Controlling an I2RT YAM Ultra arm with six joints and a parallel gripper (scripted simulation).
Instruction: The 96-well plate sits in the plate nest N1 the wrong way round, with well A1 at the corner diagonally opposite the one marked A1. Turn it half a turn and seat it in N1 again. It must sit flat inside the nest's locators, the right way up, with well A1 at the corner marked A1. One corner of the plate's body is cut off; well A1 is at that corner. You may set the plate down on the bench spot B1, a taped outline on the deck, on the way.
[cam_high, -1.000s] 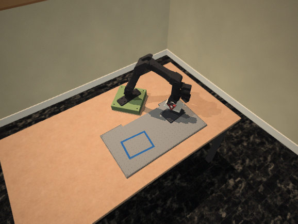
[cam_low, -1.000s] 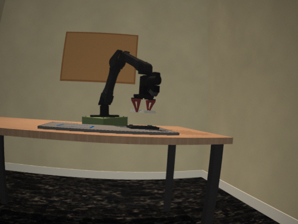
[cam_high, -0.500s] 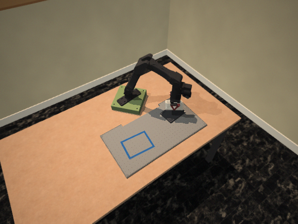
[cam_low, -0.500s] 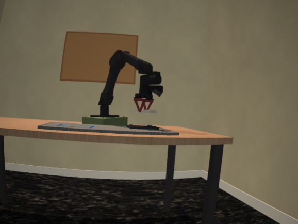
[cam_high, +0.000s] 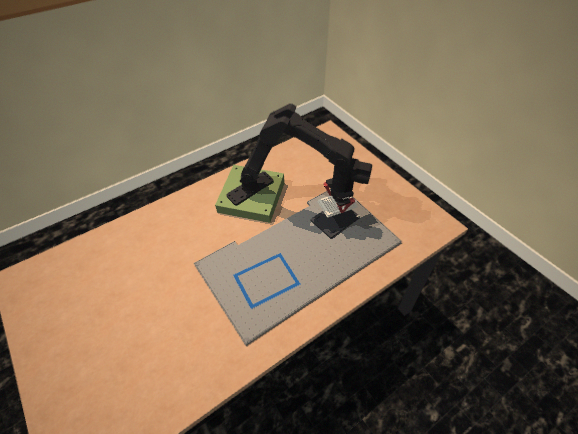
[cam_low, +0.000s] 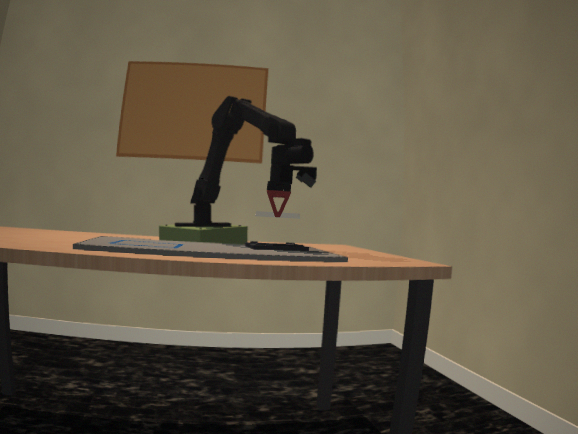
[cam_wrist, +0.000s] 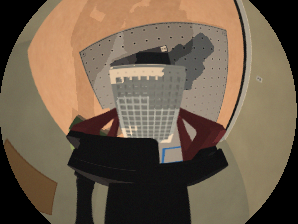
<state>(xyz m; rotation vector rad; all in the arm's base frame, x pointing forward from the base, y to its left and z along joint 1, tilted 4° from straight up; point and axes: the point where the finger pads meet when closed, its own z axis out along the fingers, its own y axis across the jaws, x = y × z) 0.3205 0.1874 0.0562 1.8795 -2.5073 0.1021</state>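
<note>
My hand is right at the white 96-well plate. The rest, counted from my hand: black plate nest N1: 9 cm below.
</note>
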